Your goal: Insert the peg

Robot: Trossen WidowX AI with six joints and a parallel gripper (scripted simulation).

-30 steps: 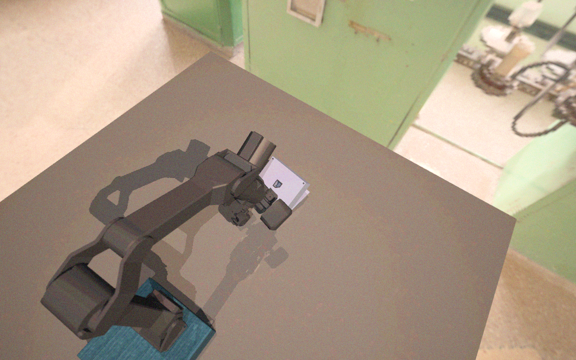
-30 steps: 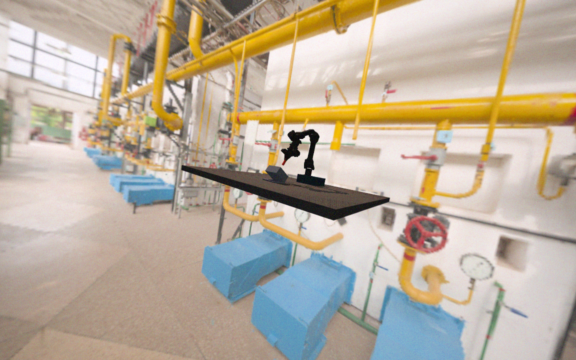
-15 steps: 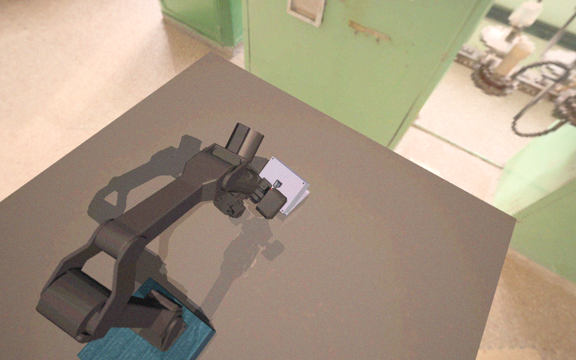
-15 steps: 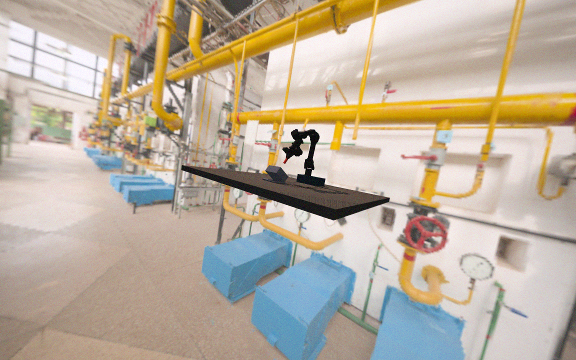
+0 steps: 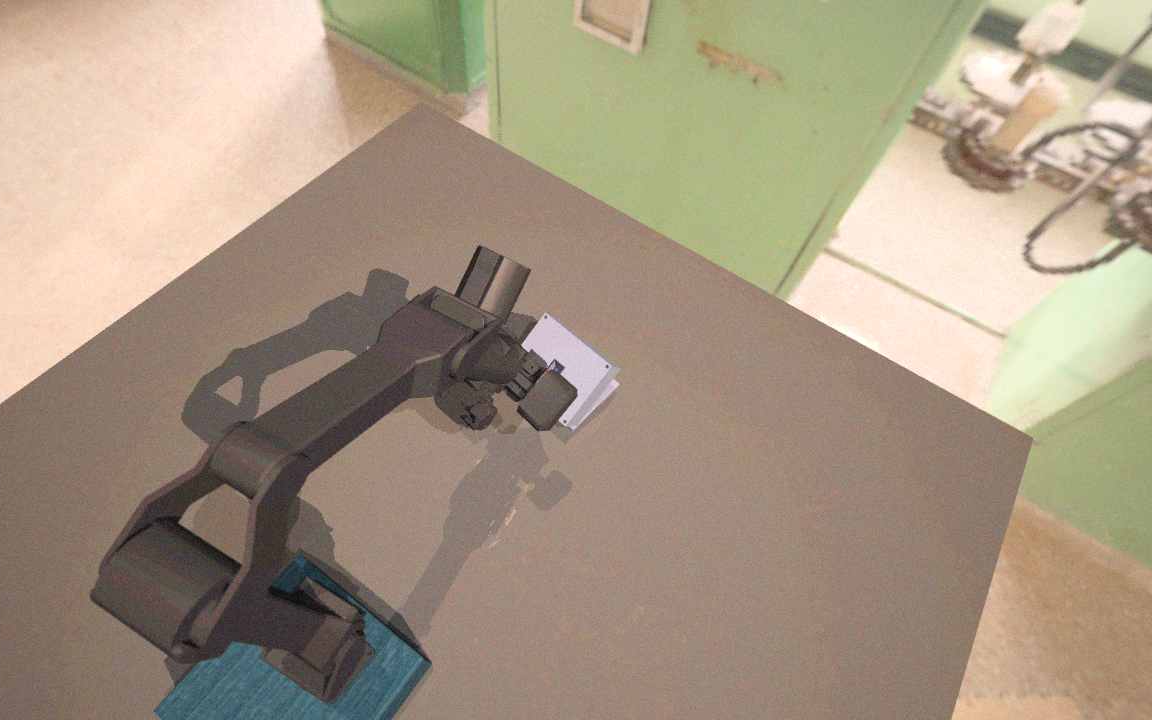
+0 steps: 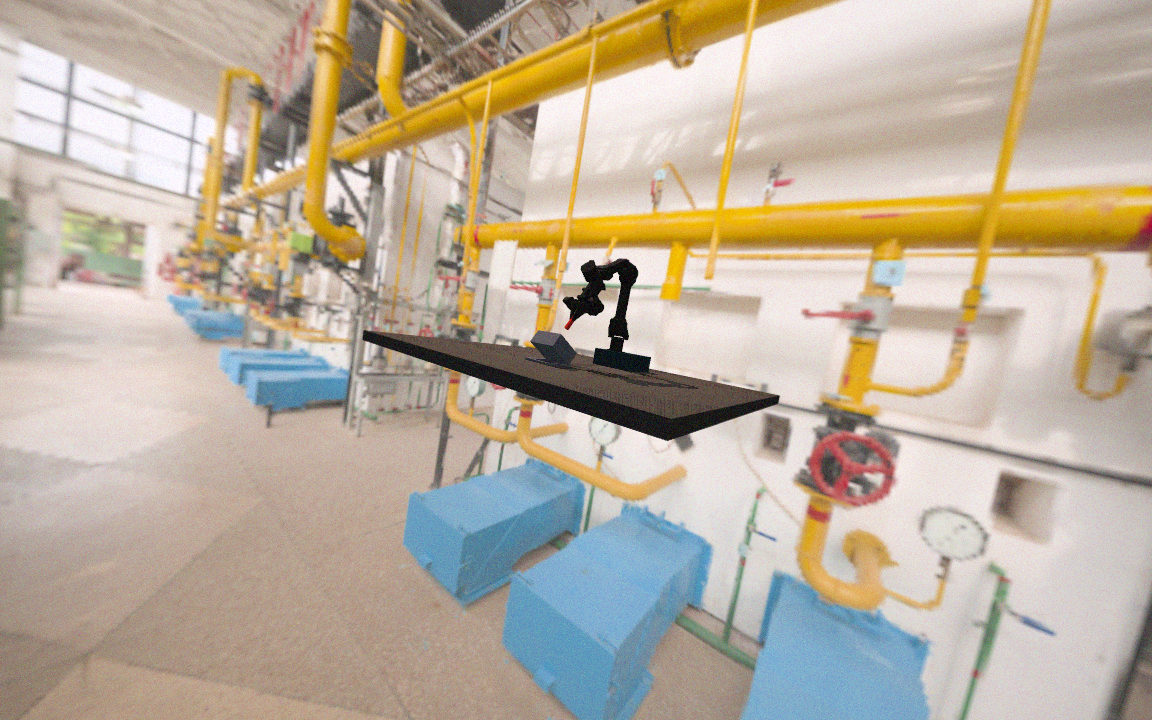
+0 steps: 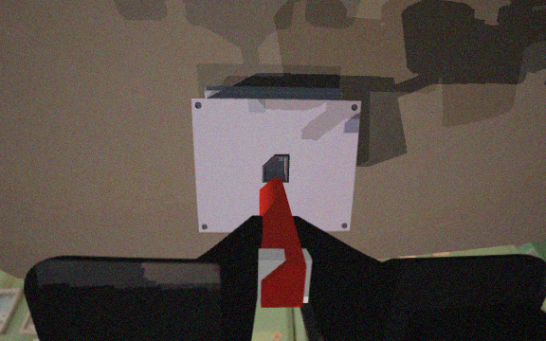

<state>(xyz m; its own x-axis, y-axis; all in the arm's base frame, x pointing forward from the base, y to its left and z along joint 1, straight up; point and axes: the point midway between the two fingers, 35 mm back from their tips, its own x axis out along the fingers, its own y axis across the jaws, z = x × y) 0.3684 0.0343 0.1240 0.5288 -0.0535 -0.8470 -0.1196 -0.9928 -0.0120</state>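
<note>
My gripper tip is now 8 cm short of the sloped panel and 11 cm above it. Also, from my gripper tip: red square peg (1 cm behind, 1 cm above).
</note>
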